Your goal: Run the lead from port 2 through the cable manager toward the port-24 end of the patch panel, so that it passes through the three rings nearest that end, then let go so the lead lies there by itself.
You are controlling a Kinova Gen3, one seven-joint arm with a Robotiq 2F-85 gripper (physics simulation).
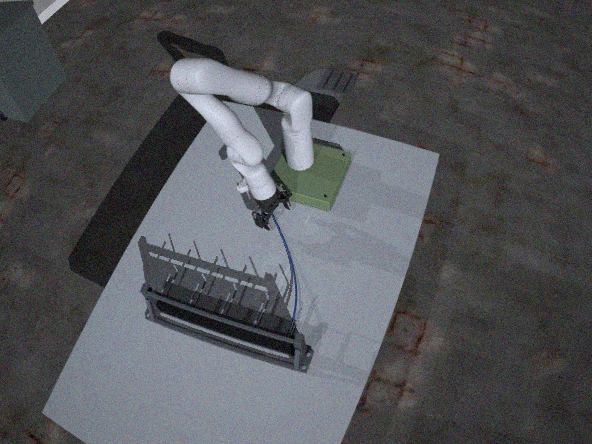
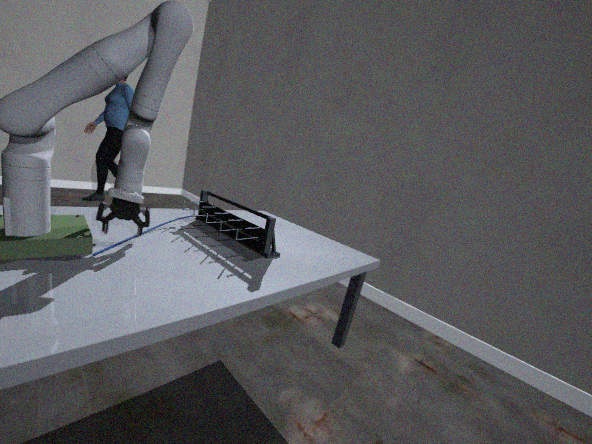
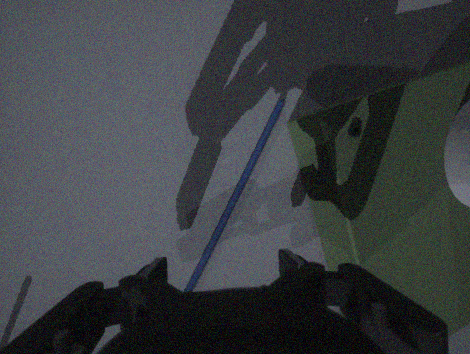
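Note:
My gripper (image 1: 273,210) (image 2: 122,225) (image 3: 224,266) is open and empty, hanging a little above the white table (image 1: 382,229) (image 2: 206,291) next to the green arm base (image 1: 321,181) (image 2: 80,233) (image 3: 384,218). The blue lead (image 1: 291,269) (image 2: 158,229) (image 3: 240,182) runs under the open fingers without touching them. It curves along the table to the right end of the dark patch panel with its cable manager (image 1: 303,352) (image 2: 268,233), where it goes in. Its free end lies near the green base. I cannot tell which rings it passes through.
The manager's thin ring prongs (image 1: 195,251) stand up along the panel's back. The table's edge (image 2: 303,286) is close beyond the panel's far end. A person (image 2: 115,110) stands in the background, off the table.

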